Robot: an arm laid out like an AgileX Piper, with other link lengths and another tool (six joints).
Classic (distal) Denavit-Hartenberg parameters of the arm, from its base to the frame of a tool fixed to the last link. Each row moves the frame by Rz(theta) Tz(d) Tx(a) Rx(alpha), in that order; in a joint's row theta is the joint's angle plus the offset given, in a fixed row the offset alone. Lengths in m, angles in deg.
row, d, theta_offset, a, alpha
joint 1, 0.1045, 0.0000, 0.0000, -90.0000
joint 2, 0.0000, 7.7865, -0.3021, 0.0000
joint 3, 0.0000, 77.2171, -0.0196, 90.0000
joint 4, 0.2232, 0.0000, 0.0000, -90.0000
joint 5, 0.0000, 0.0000, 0.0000, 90.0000
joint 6, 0.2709, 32.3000, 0.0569, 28.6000
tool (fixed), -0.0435, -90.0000, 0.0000, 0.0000
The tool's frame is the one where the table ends.
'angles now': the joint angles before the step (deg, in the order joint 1, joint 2, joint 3, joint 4, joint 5, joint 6). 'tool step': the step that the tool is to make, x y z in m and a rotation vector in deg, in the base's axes. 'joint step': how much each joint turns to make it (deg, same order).
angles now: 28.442, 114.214, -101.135, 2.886, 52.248, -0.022
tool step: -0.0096, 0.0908, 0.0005, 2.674, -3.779, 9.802
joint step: 9.290, 8.046, -12.609, 0.538, -0.028, -0.676
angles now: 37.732, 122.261, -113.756, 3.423, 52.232, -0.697
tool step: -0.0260, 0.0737, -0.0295, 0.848, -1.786, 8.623
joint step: 7.773, 8.375, -7.975, 0.163, -2.243, -1.223
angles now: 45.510, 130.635, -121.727, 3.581, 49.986, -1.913
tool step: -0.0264, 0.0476, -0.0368, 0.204, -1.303, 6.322
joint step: 5.300, 6.339, -3.352, 0.146, -3.940, -1.604
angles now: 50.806, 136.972, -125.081, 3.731, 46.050, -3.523
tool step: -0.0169, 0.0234, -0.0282, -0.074, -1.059, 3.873
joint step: 2.828, 3.672, -0.526, 0.155, -3.668, -1.649
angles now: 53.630, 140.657, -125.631, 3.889, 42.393, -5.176
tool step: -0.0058, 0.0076, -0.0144, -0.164, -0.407, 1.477
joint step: 0.933, 1.676, 0.016, 0.131, -1.763, -0.870
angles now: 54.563, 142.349, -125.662, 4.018, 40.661, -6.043
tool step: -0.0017, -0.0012, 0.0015, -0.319, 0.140, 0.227
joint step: 0.061, -0.241, -0.046, 0.017, 0.638, -0.159
